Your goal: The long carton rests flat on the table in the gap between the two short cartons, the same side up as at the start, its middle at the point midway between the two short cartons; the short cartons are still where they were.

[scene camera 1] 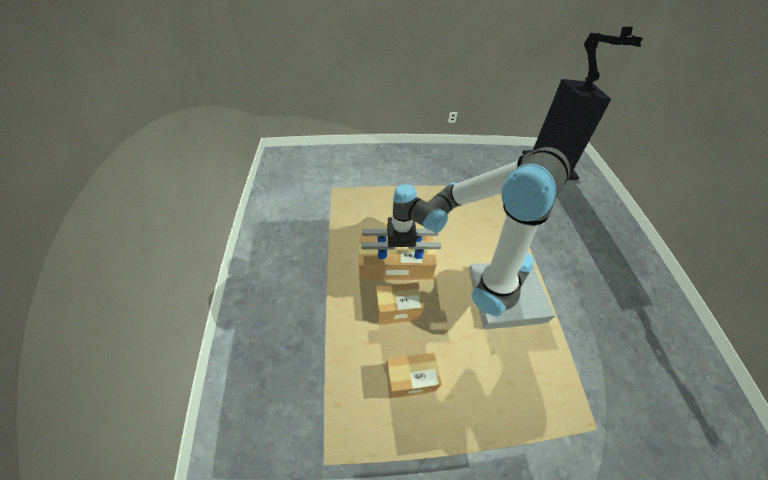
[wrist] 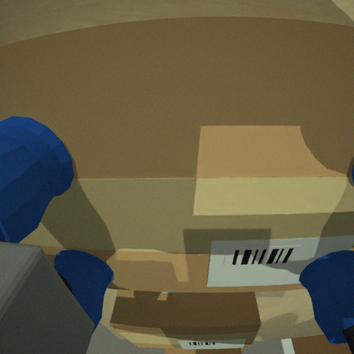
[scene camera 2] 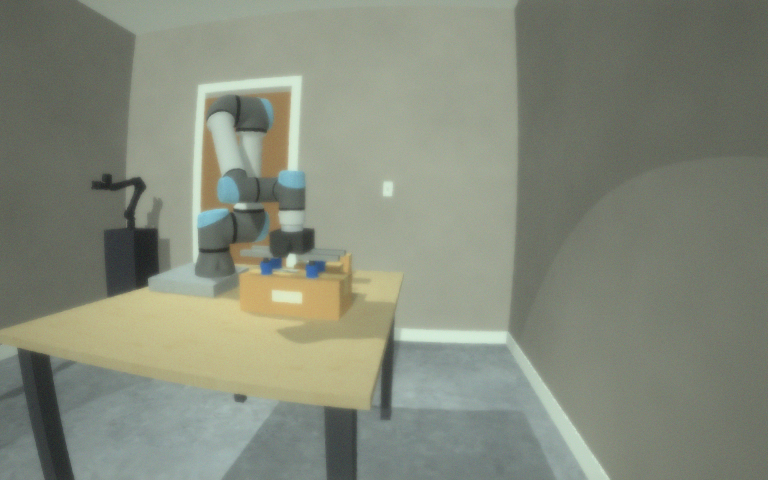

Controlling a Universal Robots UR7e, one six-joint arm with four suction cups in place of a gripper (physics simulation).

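Pixels of known places: hand at its tool point: (scene camera 1: 399, 248) (scene camera 2: 293, 271); arm's base at its link origin: (scene camera 2: 215, 272).
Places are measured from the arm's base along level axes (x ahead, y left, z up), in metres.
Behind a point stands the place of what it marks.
Note:
The long carton (scene camera 1: 421, 270) @[y -0.130, x 0.291, z 0.013 m] (scene camera 2: 260, 294) @[y -0.278, x 0.290, z 0.000 m] (wrist: 125, 100) rests flat on the table, beyond the short cartons in scene camera 1. My suction gripper (scene camera 1: 400, 249) @[y -0.210, x 0.368, z 0.056 m] (scene camera 2: 292, 268) @[y -0.210, x 0.368, z 0.056 m] (wrist: 200, 220) is over it with four blue cups down at its top face, apparently touching and gripping it; the exact seal is hard to see. One short carton (scene camera 1: 390, 314) @[y 0.049, x 0.438, z 0.025 m] (wrist: 185, 310) stands close beside the long carton. The other short carton (scene camera 1: 399, 384) @[y 0.301, x 0.446, z 0.052 m] stands farther toward the near end of the table in scene camera 1. The two are apart, with a gap of table between them.
The arm's grey base slab (scene camera 1: 521, 318) @[y 0.121, x -0.045, z 0.008 m] (scene camera 2: 181, 283) @[y -0.149, x -0.053, z -0.016 m] stands on the table (scene camera 1: 351, 430) @[y 0.407, x 0.605, z -0.052 m] (scene camera 2: 141, 339) @[y -0.572, x 0.105, z -0.053 m], to the right of the cartons in scene camera 1. A dark pedestal (scene camera 1: 574, 118) (scene camera 2: 144, 254) with a small black arm stands off the table.

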